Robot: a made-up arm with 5 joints.
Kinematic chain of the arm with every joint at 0, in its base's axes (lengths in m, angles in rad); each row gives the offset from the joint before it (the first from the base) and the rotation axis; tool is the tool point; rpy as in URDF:
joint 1: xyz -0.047 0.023 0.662 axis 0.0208 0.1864 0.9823
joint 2: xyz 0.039 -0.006 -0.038 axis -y
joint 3: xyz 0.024 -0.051 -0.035 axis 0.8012 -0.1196 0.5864
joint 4: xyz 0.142 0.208 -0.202 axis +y
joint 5: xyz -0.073 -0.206 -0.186 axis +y
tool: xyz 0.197 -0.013 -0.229 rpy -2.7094 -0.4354 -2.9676
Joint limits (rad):
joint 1: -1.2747..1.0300
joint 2: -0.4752..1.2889
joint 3: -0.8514..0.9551
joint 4: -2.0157..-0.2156
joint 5: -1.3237..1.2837
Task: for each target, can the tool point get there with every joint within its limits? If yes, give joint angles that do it. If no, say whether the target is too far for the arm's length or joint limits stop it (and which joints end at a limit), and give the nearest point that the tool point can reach.
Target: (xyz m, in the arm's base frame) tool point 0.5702 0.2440 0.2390
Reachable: yes | joints -0.2286 -0.1331 0.6507 -1.2309 0.7895
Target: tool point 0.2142 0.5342 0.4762
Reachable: yes | joints 0.7855 -0.2508 0.7655 -1.7164 0.1175
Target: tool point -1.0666 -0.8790 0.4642
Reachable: no: too far | nearest point -0.4451 -0.7180 0.5322 | short by 0.646 m
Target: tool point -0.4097 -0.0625 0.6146
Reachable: no: joint limits stop it (at a limit: joint 1, joint 2, joint 3, joint 5) | nearest point -0.1679 -0.0974 0.7746 | short by 0.292 m
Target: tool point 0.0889 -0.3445 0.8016
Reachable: yes | joints -0.9396 0.4196 -0.1872 -1.4647 -0.8557
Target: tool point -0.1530 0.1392 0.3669
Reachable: no: joint limits stop it (at a limit: joint 1, joint 2, joint 4, joint 5) | nearest point -0.0952 0.3080 0.3023 | short by 0.190 m
